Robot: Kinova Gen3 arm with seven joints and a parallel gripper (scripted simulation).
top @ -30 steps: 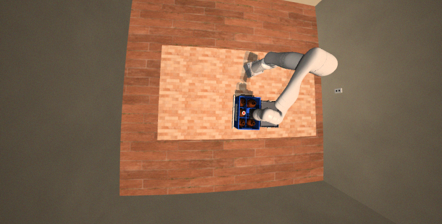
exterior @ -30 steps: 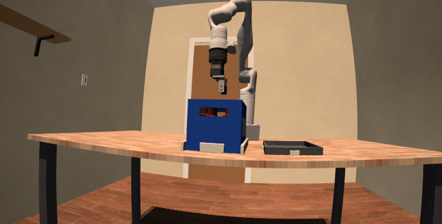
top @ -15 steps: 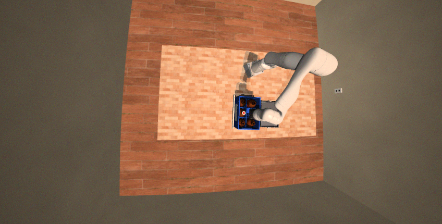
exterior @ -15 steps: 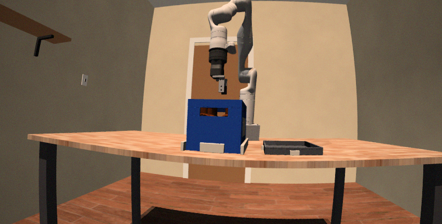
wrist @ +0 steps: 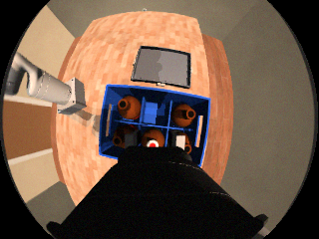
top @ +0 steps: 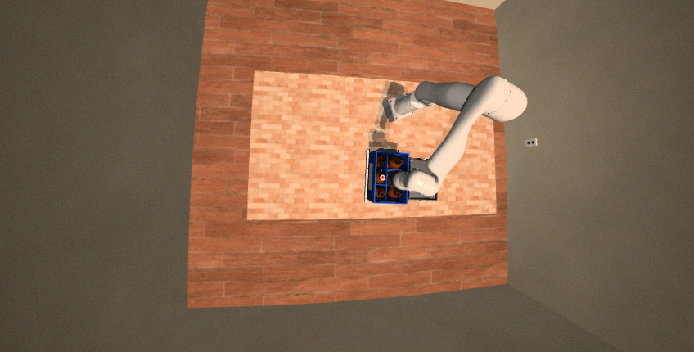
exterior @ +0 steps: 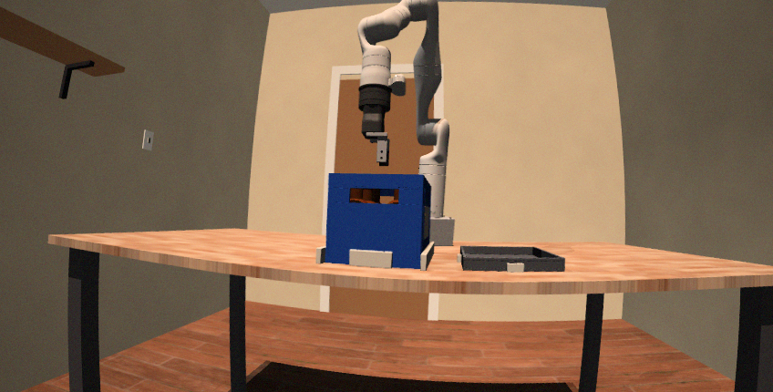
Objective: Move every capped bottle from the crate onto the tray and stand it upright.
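Now: the glass bottle 30 mm to the right of my hand and 140 mm below it. From my hand the other things lie so: blue crate 10 mm to the left, 150 mm below; then grey tray 10 mm ahead, 280 mm to the left, 220 mm below.
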